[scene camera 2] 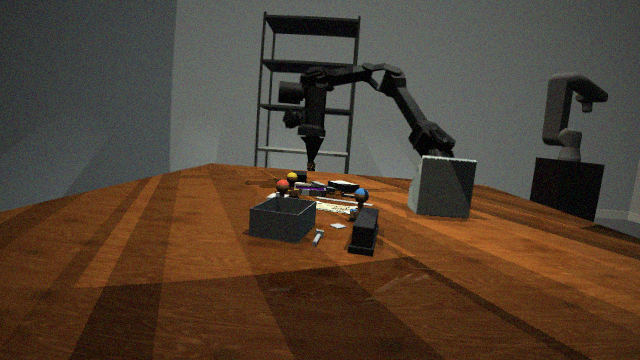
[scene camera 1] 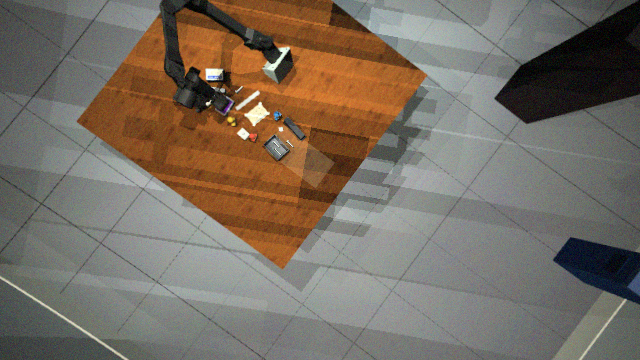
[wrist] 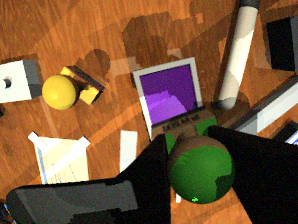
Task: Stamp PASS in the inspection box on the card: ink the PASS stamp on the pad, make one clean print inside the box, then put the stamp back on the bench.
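My gripper is there in the pictures, and the wrist view shows it too. I also see a green-knobbed stamp and a yellow-knobbed stamp, along with a black block, a purple ink pad and a cream card.
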